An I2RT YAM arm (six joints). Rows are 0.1 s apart.
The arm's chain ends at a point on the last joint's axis. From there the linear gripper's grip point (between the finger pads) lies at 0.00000 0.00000 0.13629 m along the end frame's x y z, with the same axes.
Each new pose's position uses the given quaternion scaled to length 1; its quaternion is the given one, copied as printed.
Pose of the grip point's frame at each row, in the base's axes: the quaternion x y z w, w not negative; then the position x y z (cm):
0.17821 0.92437 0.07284 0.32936 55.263 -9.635 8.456
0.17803 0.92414 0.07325 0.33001 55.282 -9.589 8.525
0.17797 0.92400 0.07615 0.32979 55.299 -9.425 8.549
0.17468 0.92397 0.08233 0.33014 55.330 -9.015 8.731
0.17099 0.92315 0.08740 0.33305 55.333 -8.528 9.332
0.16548 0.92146 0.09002 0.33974 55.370 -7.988 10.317
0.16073 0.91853 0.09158 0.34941 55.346 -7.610 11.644
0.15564 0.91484 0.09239 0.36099 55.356 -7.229 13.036
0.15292 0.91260 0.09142 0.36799 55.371 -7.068 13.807
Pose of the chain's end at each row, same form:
0.17821 0.92437 0.07284 0.32936 46.610 -9.870 18.983
0.17803 0.92414 0.07325 0.33001 46.614 -9.833 19.039
0.17797 0.92400 0.07615 0.32979 46.623 -9.743 19.055
0.17468 0.92397 0.08233 0.33014 46.623 -9.517 19.204
0.17099 0.92315 0.08740 0.33305 46.545 -9.175 19.729
0.16548 0.92146 0.09002 0.33974 46.431 -8.717 20.579
0.16073 0.91853 0.09158 0.34941 46.197 -8.372 21.717
0.15564 0.91484 0.09239 0.36099 45.962 -8.001 22.880
0.15292 0.91260 0.09142 0.36799 45.836 -7.808 23.517

